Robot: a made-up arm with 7 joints.
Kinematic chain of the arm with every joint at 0, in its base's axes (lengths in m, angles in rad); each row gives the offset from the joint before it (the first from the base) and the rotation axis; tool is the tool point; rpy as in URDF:
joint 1: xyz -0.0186 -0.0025 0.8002 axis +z
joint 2: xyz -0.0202 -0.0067 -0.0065 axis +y
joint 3: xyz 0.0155 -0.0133 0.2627 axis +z
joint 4: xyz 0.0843 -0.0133 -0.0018 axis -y
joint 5: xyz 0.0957 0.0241 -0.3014 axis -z
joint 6: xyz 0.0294 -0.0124 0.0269 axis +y
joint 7: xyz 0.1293 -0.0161 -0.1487 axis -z
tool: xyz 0.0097 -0.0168 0.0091 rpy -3.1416 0 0
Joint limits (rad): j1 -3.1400..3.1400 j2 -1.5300..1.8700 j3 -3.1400..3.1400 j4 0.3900..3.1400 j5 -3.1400..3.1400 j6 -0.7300..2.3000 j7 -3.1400..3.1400
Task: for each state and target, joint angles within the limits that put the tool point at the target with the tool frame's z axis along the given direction. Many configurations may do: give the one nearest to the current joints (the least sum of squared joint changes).
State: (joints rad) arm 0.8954 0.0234 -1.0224 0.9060 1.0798 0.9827 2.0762
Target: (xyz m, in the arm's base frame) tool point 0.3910 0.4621 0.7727 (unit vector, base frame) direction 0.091 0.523 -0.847
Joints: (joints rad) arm 1.4509 0.5971 -0.5723 1.4090 1.0498 0.5756 2.1090
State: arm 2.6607 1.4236 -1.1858 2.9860 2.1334 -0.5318 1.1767
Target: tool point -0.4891 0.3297 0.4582 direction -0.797 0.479 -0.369
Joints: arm 2.7161 1.8623 -0.6068 3.1336 2.8475 -0.1315 1.0859
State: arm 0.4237 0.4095 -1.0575 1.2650 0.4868 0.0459 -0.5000
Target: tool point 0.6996 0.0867 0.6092 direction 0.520 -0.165 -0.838
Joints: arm 0.4967 1.2563 -0.4451 1.8427 0.2253 0.1753 -0.5894
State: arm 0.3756 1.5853 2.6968 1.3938 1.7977 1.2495 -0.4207
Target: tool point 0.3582 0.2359 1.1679 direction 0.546 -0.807 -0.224
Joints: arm 0.7770 1.5829 2.8725 1.9855 1.6071 2.0977 -0.4827
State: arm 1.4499 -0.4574 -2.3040 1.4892 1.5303 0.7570 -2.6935
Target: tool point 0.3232 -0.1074 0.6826 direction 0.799 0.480 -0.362
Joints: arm 1.1803 -0.6016 -1.4943 0.4709 2.0573 0.4295 -2.8290
